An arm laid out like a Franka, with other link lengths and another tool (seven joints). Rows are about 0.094 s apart.
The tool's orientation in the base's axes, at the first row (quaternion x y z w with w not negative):
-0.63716 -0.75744 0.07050 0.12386
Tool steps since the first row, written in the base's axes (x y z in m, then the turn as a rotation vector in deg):
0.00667 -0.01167 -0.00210 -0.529 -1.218 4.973
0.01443 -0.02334 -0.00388 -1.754 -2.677 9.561
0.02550 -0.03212 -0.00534 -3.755 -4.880 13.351
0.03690 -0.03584 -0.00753 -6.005 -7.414 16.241
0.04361 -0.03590 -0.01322 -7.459 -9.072 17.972
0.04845 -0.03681 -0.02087 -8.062 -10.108 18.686
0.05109 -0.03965 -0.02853 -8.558 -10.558 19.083
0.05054 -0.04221 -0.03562 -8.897 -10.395 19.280
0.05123 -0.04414 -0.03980 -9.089 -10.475 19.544
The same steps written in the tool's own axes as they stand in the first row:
-0.01272 0.00480 -0.00043 -0.627 -2.034 -4.686
-0.02559 0.01055 -0.00147 -1.420 -4.669 -8.823
-0.03610 0.01986 -0.00359 -2.899 -7.961 -12.016
-0.04176 0.03058 -0.00484 -4.752 -11.310 -14.293
-0.04343 0.03844 -0.00125 -5.984 -13.441 -15.635
-0.04584 0.04489 0.00470 -6.837 -14.386 -16.206
-0.04979 0.04891 0.01117 -7.162 -15.041 -16.472
-0.05292 0.04981 0.01800 -6.929 -15.386 -16.559
-0.05533 0.05122 0.02172 -6.952 -15.652 -16.763

